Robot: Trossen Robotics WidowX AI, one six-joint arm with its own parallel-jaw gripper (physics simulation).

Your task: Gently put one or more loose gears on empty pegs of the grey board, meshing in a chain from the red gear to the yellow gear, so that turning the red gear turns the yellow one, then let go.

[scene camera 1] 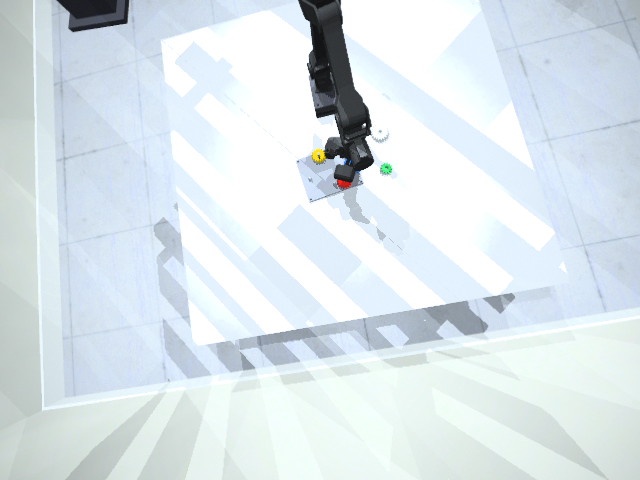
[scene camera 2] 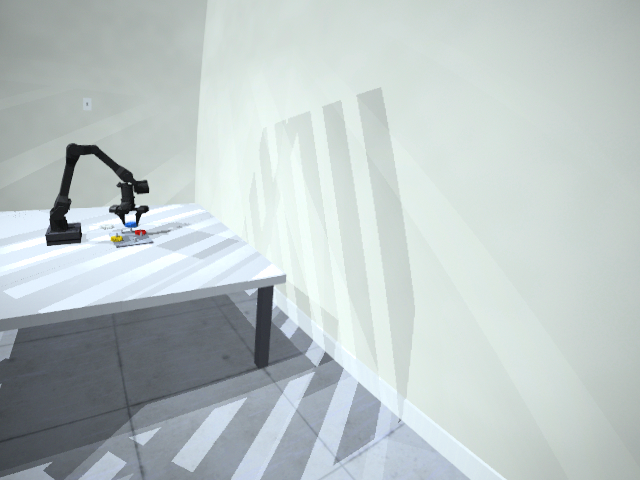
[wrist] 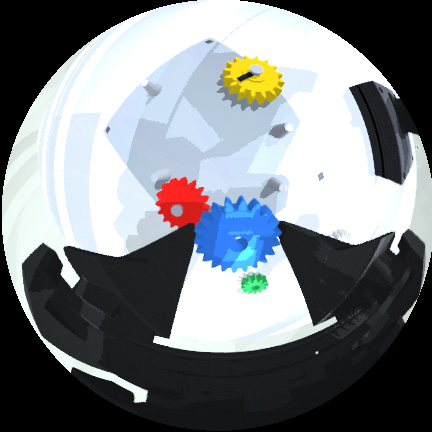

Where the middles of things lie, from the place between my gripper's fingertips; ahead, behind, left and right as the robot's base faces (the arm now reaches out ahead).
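My hand's 1 cm to the right of the blue gear (wrist: 257, 226). Counting from my hand, there's a grey board (scene camera 1: 322, 174) that's 4 cm below and 8 cm to the right, and a yellow gear (wrist: 236, 75) that's 3 cm below, 11 cm to the right and 6 cm behind. There's a red gear (wrist: 175, 192) as well, and that one's 3 cm below my hand, 3 cm to the right of it and 5 cm ahead of it.
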